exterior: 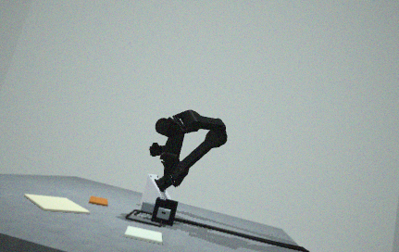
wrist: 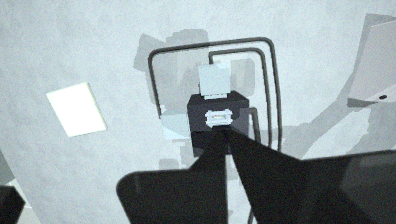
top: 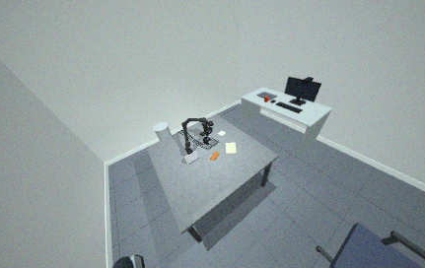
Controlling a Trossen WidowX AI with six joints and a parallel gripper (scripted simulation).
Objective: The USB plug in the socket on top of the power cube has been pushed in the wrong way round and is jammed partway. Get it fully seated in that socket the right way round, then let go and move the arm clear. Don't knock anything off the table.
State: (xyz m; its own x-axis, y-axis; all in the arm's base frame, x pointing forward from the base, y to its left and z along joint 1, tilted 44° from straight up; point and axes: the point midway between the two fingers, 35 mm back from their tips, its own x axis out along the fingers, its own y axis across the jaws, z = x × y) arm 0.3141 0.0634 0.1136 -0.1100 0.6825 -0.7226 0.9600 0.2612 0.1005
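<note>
The USB socket lies 70 mm below my gripper tip and 10 mm to the left of it. The rest, counted from my gripper tip: pale card (260 mm ahead, 130 mm below, 70 mm to the left); orange card (260 mm to the right, 130 mm below, 40 mm behind); cream pad (260 mm to the right, 200 mm ahead, 130 mm below).
</note>
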